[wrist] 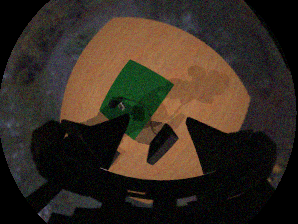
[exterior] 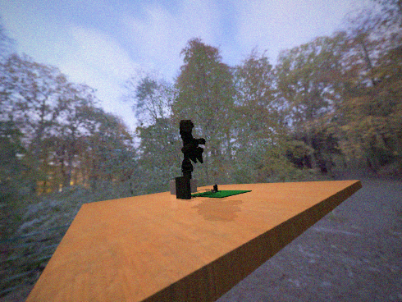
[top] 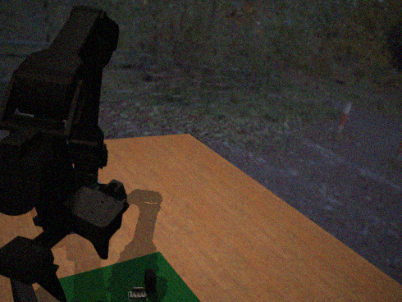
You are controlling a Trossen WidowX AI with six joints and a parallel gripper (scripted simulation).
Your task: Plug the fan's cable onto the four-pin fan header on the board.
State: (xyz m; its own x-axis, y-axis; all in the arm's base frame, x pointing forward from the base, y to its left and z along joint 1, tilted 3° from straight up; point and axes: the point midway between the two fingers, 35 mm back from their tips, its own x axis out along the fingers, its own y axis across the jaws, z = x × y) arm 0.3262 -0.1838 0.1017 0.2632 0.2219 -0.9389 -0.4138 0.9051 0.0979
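My gripper tip is now 60 mm past the fan plug, 180 mm to the right of it and 160 mm above it. From my gripper tip the other things lie so: fan body 90 mm behind, 60 mm to the right, 120 mm below; four-pin fan header 50 mm behind, 150 mm to the left, 180 mm below; green board 130 mm to the left, 190 mm below.
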